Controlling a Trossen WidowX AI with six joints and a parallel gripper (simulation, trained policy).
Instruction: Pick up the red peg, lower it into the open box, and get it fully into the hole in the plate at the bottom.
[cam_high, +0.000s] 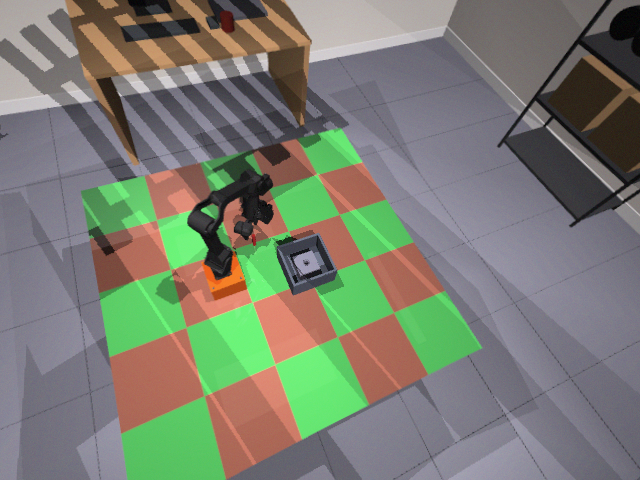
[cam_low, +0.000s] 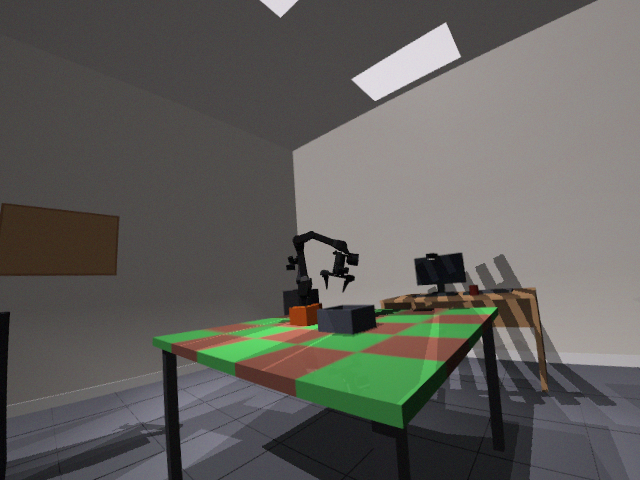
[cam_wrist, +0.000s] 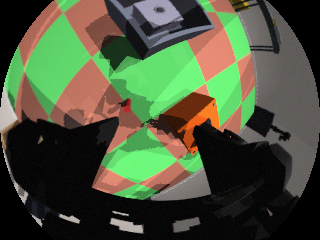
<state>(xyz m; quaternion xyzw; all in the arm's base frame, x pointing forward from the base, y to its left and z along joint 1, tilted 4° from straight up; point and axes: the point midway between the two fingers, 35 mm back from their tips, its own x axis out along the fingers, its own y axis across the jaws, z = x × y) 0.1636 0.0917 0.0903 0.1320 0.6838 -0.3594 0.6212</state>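
The red peg lies 20 mm ahead of my gripper tip, 30 mm to the left of it and 130 mm below it. Also, from my gripper tip: plate (170 mm ahead, 160 mm to the right, 120 mm below); grey box (170 mm ahead, 160 mm to the right, 140 mm below).
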